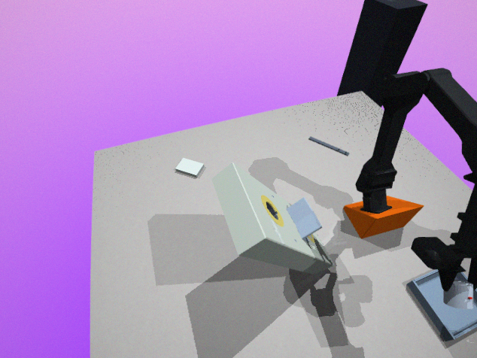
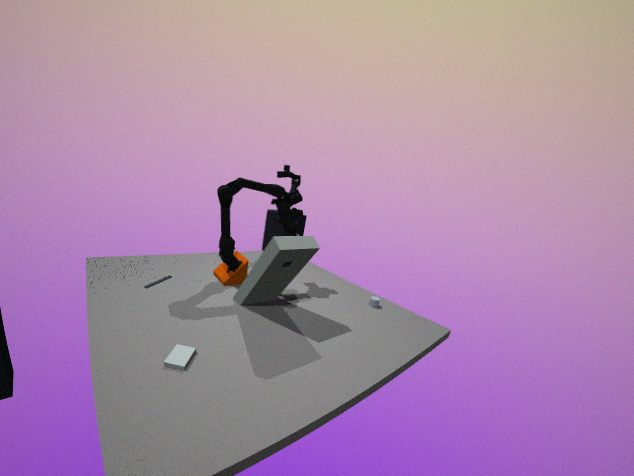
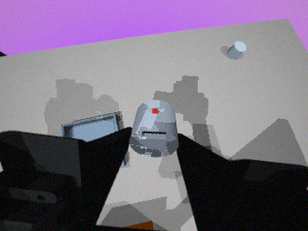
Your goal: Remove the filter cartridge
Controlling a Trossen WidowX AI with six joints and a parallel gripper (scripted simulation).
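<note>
My gripper tip is now 230 mm above the blue-grey tray, 160 mm past it and 30 mm to the right of it. Also, from my gripper tip: pale green service panel 290 mm to the right, 190 mm ahead, 70 mm below; then round grey filter cartridge right at my gripper tip; then small white cylinder 420 mm ahead, 220 mm below, 190 mm to the left.
</note>
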